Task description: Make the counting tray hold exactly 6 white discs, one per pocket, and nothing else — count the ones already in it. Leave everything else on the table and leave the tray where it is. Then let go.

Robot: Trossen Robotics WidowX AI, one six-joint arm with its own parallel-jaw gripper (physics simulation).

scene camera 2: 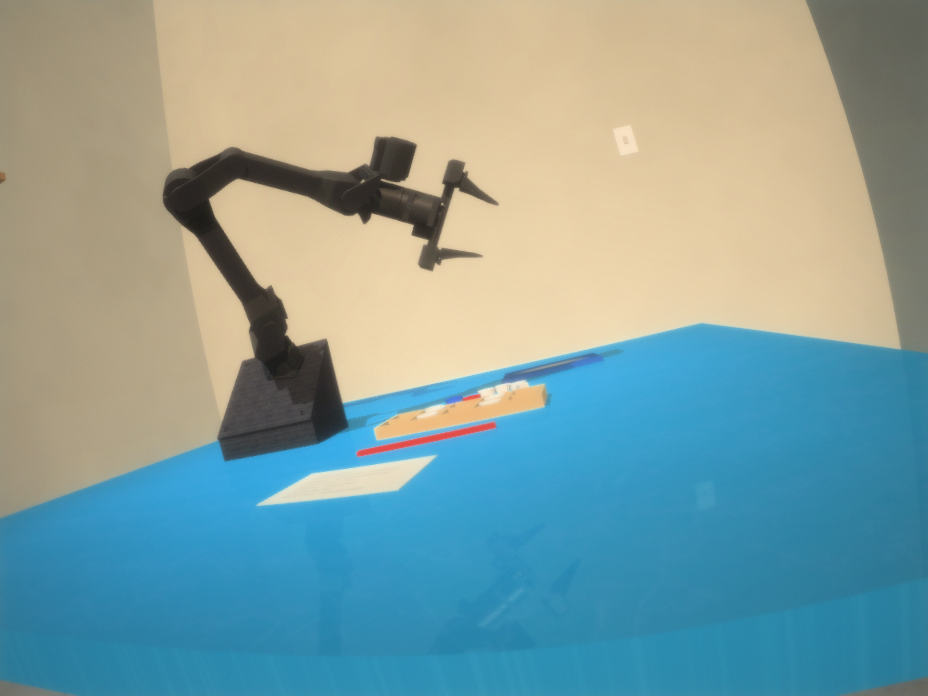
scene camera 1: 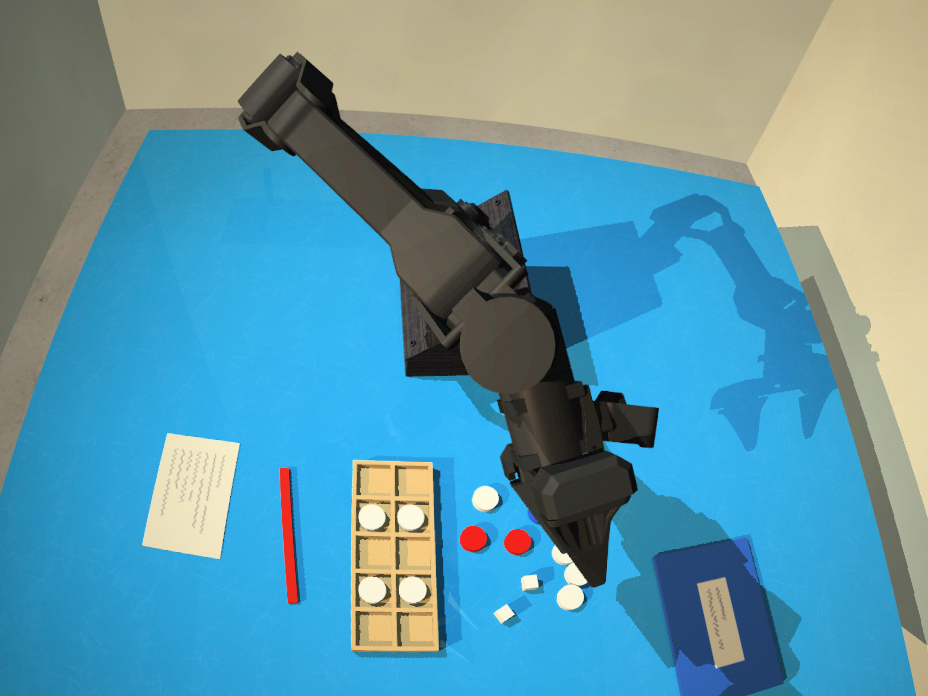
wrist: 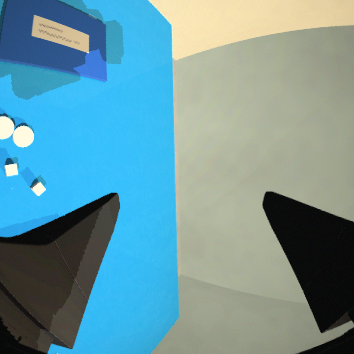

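Note:
The tan counting tray [scene camera 1: 397,648] [scene camera 2: 464,419] has two columns of pockets. Seen in scene camera 1, white discs [scene camera 1: 372,517] [scene camera 1: 410,517] fill its second row from the top, and white discs [scene camera 1: 372,590] [scene camera 1: 413,590] fill its fourth row; its other pockets are empty. Right of the tray lie a loose white disc [scene camera 1: 485,498] and a group of white discs [scene camera 1: 560,555] [scene camera 1: 575,574] [scene camera 1: 570,597], partly hidden by the gripper in that view. Two of the loose discs show in the wrist view [wrist: 23,136]. My gripper [scene camera 2: 489,230] [wrist: 193,199] is open and empty, high above the table.
Red discs [scene camera 1: 472,538] [scene camera 1: 517,541], white cubes [scene camera 1: 529,582] [scene camera 1: 504,613] and a mostly hidden blue item [scene camera 1: 533,516] lie right of the tray. A red bar [scene camera 1: 289,535] [scene camera 2: 427,439] and a written sheet [scene camera 1: 191,495] [scene camera 2: 348,480] lie left. A blue book [scene camera 1: 678,584] [wrist: 17,35] lies far right.

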